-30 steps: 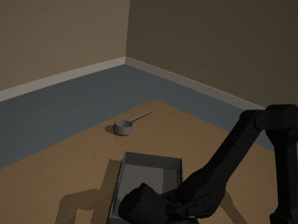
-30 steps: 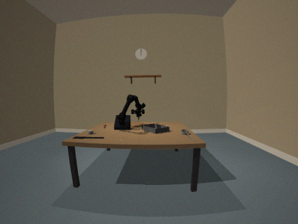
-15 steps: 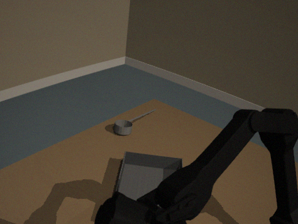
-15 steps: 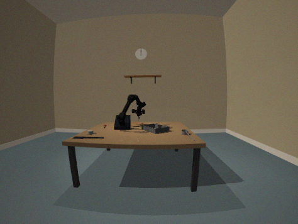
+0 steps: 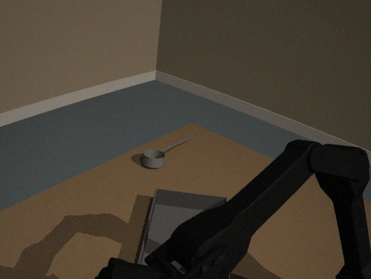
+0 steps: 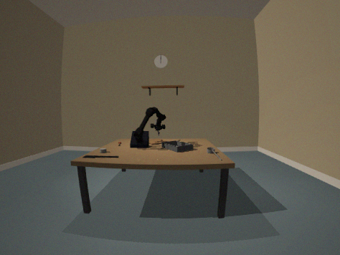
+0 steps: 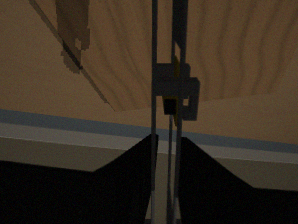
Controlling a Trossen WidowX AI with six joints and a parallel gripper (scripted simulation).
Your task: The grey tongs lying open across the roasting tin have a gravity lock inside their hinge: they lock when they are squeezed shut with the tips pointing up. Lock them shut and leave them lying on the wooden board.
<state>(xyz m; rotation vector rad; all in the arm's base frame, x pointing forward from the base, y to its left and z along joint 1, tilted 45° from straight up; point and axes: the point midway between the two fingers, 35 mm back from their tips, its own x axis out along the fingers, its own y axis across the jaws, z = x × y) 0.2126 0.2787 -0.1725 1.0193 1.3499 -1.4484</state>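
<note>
My gripper tip is 1 cm short of the yellow piece, 6 cm to the left of it and 1 cm below it. The rest, counted from my gripper tip: wooden board (2 cm behind, 1 cm to the left, 14 cm below); then grey roasting tin (21 cm ahead, 45 cm to the right, 12 cm below); then red thing (47 cm behind, 13 cm to the right, 14 cm below).
</note>
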